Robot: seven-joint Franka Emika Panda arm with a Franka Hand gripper.
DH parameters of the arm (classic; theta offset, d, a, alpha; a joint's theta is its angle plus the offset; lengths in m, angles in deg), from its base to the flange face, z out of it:
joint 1: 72.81 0.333 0 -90
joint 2: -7.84 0 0 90
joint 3: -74.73 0.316 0.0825 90
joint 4: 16.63 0 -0.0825 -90
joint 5: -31.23 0.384 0 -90
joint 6: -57.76 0 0.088 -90
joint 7: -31.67 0.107 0 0
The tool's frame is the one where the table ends.
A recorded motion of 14 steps. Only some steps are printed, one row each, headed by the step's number.
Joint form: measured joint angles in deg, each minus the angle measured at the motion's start. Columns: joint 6, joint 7, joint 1, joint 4, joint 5, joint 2, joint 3.
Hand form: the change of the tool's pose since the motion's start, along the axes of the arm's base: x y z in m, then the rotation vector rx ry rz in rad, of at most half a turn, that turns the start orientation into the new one. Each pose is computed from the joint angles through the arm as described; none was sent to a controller.
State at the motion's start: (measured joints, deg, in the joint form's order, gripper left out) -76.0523 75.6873 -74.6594 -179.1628 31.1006 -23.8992 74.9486
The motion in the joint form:
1: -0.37 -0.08 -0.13 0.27 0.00 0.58 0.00
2: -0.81 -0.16 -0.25 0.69 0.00 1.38 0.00
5: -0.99 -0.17 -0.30 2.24 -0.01 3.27 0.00
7: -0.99 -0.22 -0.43 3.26 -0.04 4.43 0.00
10: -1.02 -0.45 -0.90 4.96 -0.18 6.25 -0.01
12: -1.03 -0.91 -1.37 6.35 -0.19 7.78 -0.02
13: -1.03 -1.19 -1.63 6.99 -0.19 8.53 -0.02
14: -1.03 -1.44 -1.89 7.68 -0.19 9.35 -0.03
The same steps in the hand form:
1: 0.0022 -0.0008 -0.0008 -0.0001 -0.0010 -0.0008
2: 0.0054 -0.0017 -0.0017 -0.0001 -0.0021 -0.0015
5: 0.0144 -0.0022 -0.0013 0.0000 0.0007 -0.0020
7: 0.0201 -0.0033 -0.0008 -0.0003 0.0032 -0.0030
10: 0.0295 -0.0067 0.0005 -0.0021 0.0048 -0.0057
12: 0.0372 -0.0102 0.0009 -0.0023 0.0072 -0.0059
13: 0.0408 -0.0122 0.0008 -0.0024 0.0091 -0.0055
14: 0.0446 -0.0142 0.0005 -0.0023 0.0114 -0.0058

